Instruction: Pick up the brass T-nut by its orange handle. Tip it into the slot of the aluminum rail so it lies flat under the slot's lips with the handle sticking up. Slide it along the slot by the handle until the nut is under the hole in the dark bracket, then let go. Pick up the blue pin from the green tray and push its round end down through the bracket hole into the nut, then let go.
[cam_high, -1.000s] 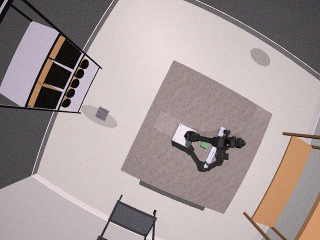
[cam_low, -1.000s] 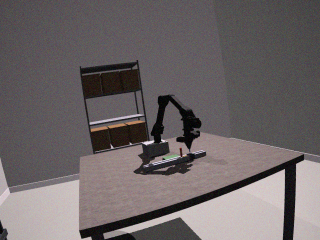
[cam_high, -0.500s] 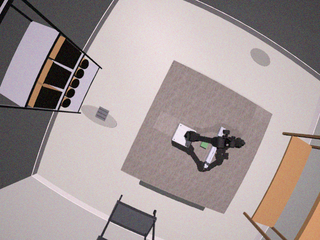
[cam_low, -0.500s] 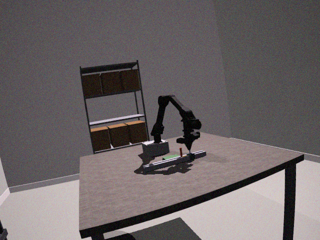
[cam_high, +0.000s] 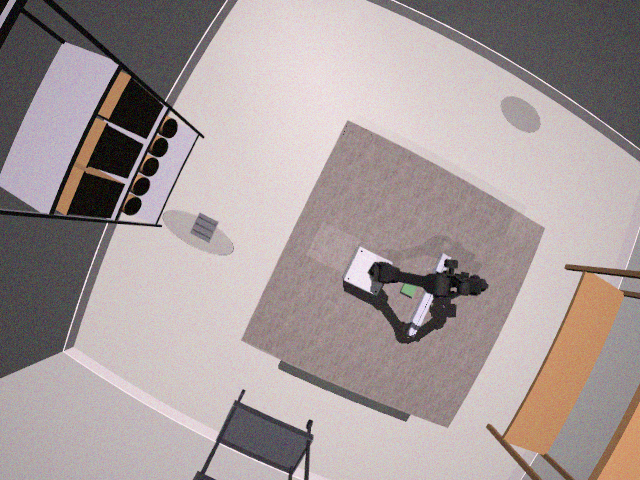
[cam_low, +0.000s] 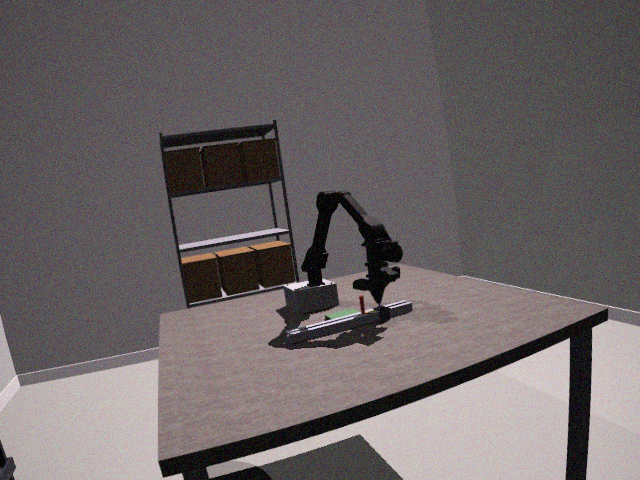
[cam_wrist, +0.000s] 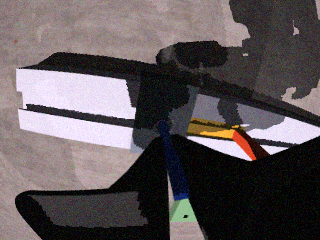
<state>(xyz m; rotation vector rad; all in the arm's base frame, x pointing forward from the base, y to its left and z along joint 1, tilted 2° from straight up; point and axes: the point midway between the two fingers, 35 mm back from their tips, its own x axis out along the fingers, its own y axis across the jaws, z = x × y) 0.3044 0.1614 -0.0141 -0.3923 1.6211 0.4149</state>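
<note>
Right now the green tray is 10 cm to the right of my gripper tip, 10 cm behind it and 4 cm below it. The rest, counted from my gripper tip: blue pin right at my gripper tip.
</note>
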